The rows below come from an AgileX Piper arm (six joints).
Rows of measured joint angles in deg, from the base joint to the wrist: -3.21 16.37 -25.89 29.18 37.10 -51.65; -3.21 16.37 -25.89 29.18 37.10 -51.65; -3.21 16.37 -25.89 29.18 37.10 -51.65; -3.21 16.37 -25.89 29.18 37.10 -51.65; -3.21 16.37 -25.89 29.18 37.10 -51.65; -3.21 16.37 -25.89 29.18 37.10 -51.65; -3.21 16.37 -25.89 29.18 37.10 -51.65; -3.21 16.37 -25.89 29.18 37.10 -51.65; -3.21 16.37 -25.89 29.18 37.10 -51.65; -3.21 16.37 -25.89 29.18 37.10 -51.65; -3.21 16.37 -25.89 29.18 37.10 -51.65; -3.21 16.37 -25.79 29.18 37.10 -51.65; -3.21 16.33 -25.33 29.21 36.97 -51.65; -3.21 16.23 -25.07 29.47 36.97 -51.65; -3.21 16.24 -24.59 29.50 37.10 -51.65; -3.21 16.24 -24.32 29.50 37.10 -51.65; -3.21 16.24 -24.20 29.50 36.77 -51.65; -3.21 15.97 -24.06 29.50 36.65 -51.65; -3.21 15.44 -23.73 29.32 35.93 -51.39; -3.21 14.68 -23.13 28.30 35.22 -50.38; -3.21 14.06 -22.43 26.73 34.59 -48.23; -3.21 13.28 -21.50 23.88 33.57 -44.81; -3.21 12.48 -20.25 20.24 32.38 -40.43
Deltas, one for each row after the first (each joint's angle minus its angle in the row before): 0.00 0.00 0.00 0.00 0.00 0.00; 0.00 0.00 0.00 0.00 0.00 0.00; 0.00 0.00 0.00 0.00 0.00 0.00; 0.00 0.00 0.00 0.00 0.00 0.00; 0.00 0.00 0.00 0.00 0.00 0.00; 0.00 0.00 0.00 0.00 0.00 0.00; 0.00 0.00 0.00 0.00 0.00 0.00; 0.00 0.00 0.00 0.00 0.00 0.00; 0.00 0.00 0.00 0.00 0.00 0.00; 0.00 0.00 0.00 0.00 0.00 0.00; 0.00 0.00 0.10 0.00 0.00 0.00; 0.00 -0.04 0.46 0.03 -0.13 0.00; 0.00 -0.10 0.26 0.26 0.00 0.00; 0.00 0.01 0.48 0.03 0.13 0.00; 0.00 0.00 0.27 0.00 0.00 0.00; 0.00 0.00 0.12 0.00 -0.33 0.00; 0.00 -0.27 0.14 0.00 -0.12 0.00; 0.00 -0.53 0.33 -0.18 -0.72 0.26; 0.00 -0.76 0.60 -1.02 -0.71 1.01; 0.00 -0.62 0.70 -1.57 -0.63 2.15; 0.00 -0.78 0.93 -2.85 -1.02 3.42; 0.00 -0.80 1.25 -3.64 -1.19 4.38
